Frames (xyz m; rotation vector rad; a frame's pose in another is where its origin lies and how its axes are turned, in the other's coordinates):
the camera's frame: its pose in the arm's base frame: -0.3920 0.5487 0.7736 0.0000 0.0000 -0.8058
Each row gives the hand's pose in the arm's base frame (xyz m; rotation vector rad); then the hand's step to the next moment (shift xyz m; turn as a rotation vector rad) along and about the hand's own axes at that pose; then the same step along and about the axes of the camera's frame.
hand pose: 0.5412 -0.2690 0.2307 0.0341 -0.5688 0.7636
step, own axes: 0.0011 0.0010 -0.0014 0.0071 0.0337 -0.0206
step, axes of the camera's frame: -0.0008 0.0017 -0.0008 -0.0303 0.0174 -0.0198
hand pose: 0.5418 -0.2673 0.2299 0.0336 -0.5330 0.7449
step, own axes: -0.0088 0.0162 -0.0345 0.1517 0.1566 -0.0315
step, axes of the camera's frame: -0.0102 0.0092 -0.0366 -0.1553 0.1550 0.0200
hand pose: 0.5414 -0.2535 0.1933 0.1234 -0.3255 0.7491
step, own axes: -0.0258 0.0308 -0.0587 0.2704 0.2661 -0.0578
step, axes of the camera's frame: -0.0305 -0.0045 -0.0641 -0.2637 0.2767 0.0342
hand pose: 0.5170 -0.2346 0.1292 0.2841 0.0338 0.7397
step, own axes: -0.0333 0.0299 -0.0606 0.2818 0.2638 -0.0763
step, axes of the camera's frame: -0.0459 -0.0284 -0.0526 -0.2661 0.2894 0.0167
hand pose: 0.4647 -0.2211 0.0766 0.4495 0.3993 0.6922
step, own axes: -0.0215 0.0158 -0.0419 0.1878 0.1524 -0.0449
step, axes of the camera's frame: -0.0354 -0.0267 -0.0223 -0.1543 0.1915 0.0039
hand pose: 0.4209 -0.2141 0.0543 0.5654 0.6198 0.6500
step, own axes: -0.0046 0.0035 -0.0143 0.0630 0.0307 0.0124
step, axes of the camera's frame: -0.0119 -0.0078 -0.0059 -0.0182 0.0685 0.0067
